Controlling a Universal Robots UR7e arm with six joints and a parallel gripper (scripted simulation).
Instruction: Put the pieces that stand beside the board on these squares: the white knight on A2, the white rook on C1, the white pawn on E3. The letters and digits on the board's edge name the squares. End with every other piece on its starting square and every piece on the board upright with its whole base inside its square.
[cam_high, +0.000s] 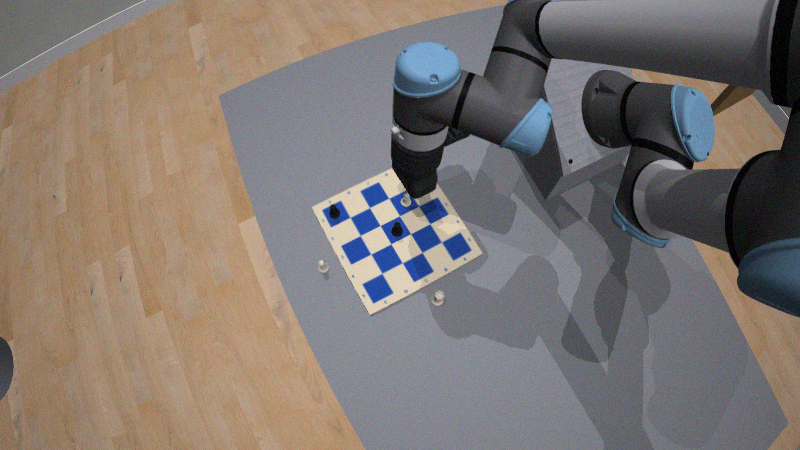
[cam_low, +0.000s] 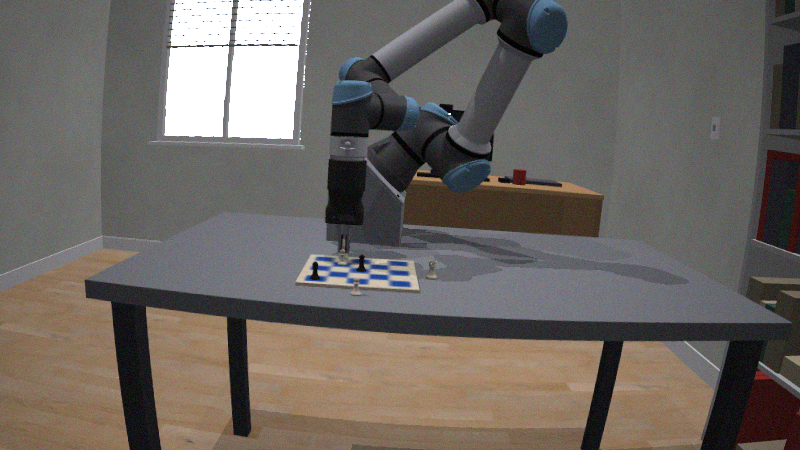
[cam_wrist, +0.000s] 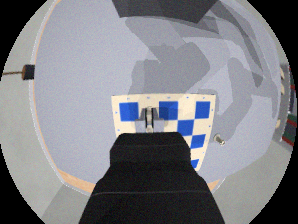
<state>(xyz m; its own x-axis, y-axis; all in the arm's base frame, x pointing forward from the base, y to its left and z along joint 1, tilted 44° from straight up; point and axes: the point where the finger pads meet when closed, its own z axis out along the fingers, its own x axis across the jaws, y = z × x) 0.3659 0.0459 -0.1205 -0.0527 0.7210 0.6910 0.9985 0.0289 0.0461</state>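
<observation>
Now: hand 2 cm above the white knight. Round my hand: white rook 18 cm to the left, 7 cm ahead, 3 cm below; chessboard 7 cm ahead, 4 cm to the left, 4 cm below.
</observation>
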